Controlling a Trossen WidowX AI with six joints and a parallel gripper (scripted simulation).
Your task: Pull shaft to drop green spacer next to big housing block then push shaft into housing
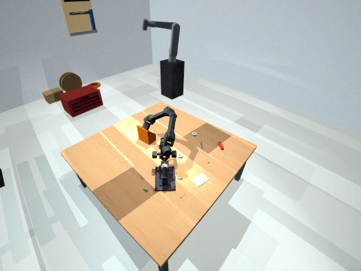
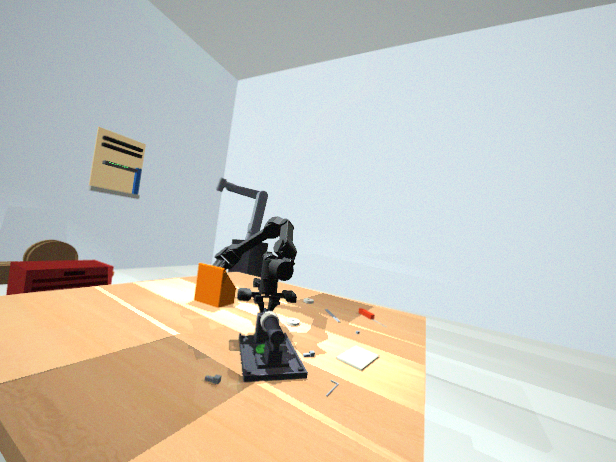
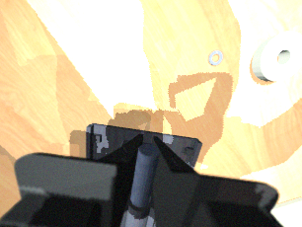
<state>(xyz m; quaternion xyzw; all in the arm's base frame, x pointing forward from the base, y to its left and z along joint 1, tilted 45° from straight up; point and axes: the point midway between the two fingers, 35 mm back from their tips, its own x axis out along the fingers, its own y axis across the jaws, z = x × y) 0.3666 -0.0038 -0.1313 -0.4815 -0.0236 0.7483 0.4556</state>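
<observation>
Right now the grey-blue shaft is 5 cm ahead of my gripper tip, 5 cm to the right of it and 3 cm above it. The rest, counted from my gripper tip: grey plate (30 cm ahead, 9 cm to the left, 4 cm below); white disc (10 cm behind, 49 cm to the left, 4 cm below); green spacer (8 cm ahead, 8 cm to the right, 4 cm below).
</observation>
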